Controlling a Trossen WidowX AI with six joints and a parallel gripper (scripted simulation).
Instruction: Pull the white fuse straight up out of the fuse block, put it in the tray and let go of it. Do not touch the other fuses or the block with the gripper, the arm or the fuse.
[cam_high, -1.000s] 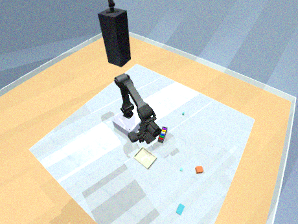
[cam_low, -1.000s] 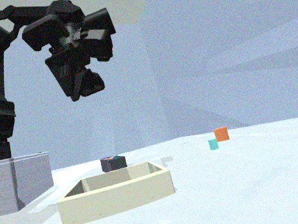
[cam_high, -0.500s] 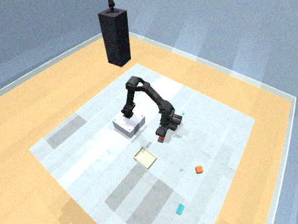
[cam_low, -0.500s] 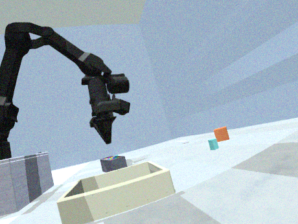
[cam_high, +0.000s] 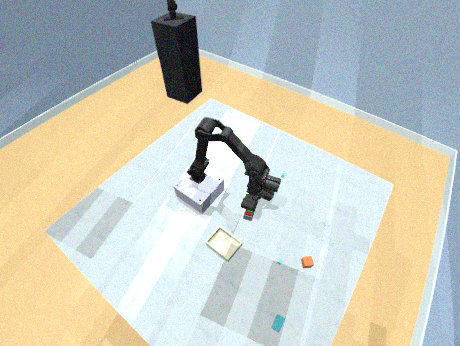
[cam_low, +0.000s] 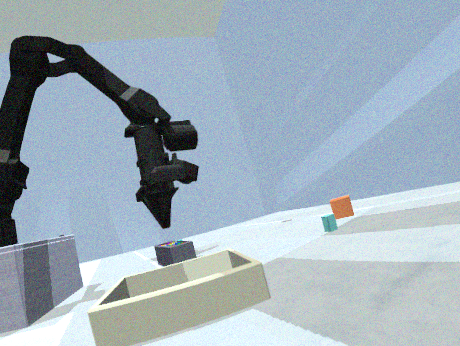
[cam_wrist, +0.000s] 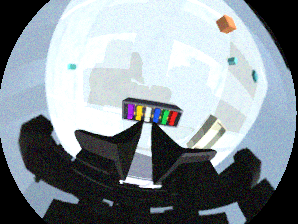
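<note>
The white fuse lies 5 cm below my gripper tip. The rest, counted from my gripper tip: orange cube: 33 cm ahead, 13 cm to the right, 5 cm below; then tray: 2 cm behind, 23 cm to the right, 7 cm below; then small teal cube: 23 cm ahead, 18 cm to the right, 6 cm below.
</note>
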